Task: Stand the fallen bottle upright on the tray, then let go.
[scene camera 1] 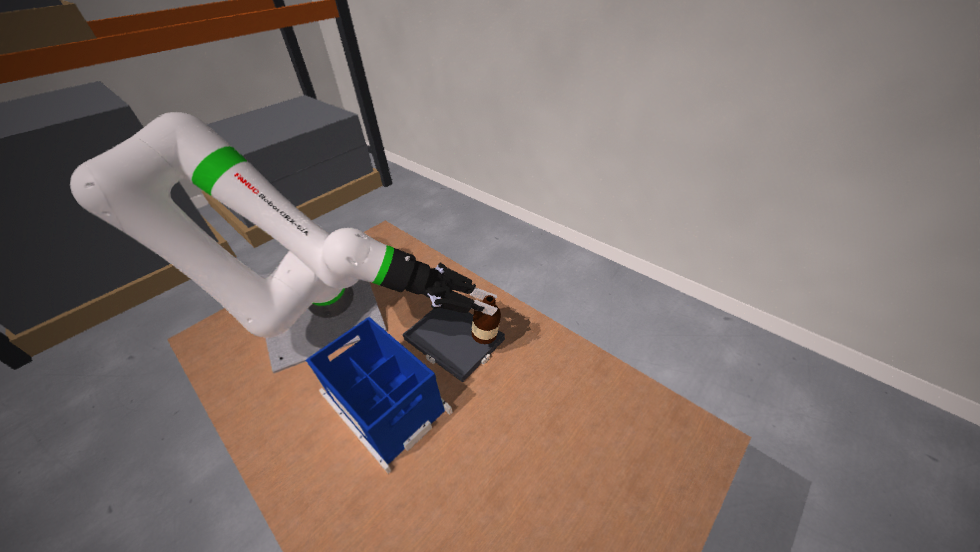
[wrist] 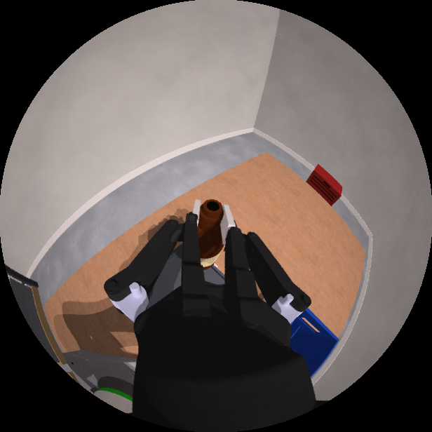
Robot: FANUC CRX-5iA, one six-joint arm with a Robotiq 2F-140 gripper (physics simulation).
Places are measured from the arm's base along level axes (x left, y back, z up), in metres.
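Pixels of known places: gripper, between the fingertips: (scene camera 1: 494, 305); arm's base, origin of its link: (scene camera 1: 330, 296).
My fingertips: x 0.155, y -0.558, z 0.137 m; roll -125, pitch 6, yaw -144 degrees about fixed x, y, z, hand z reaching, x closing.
For each thing: its top centre in the pictures, then the offset to it from my fingertips. "spot": a spot on its surface instead. Level surfaces: height alone.
- brown bottle, centre of its top: (scene camera 1: 484, 296) dx -0.009, dy +0.021, dz +0.029 m
- dark tray, a spot on its surface: (scene camera 1: 438, 349) spot: dx -0.087, dy +0.157, dz -0.204 m
- blue crate, centre of its top: (scene camera 1: 368, 366) dx -0.301, dy +0.161, dz -0.034 m
- wooden table top, height of its surface: dz -0.209 m
A brown bottle (scene camera 1: 485, 320) (wrist: 211, 235) with a cream label stands about upright at the right corner of the dark tray (scene camera 1: 438, 349). Its open mouth faces up in the wrist view. Its base looks to be on or very close to the tray; whether it touches cannot be told for certain. My gripper (scene camera 1: 486, 302) (wrist: 210, 210) reaches in from the left at a low slant and is shut on the bottle's neck, one light pad on each side. The fingers hide part of the bottle's body in the wrist view.
A blue crate (scene camera 1: 418, 423) (wrist: 315, 345) with compartments stands beside the tray, towards the front left. The tray and crate are on a wooden table top (scene camera 1: 582, 438) (wrist: 300, 230). A shelf rack (scene camera 1: 360, 96) stands at the back left. A red box (wrist: 325, 185) lies beyond the table.
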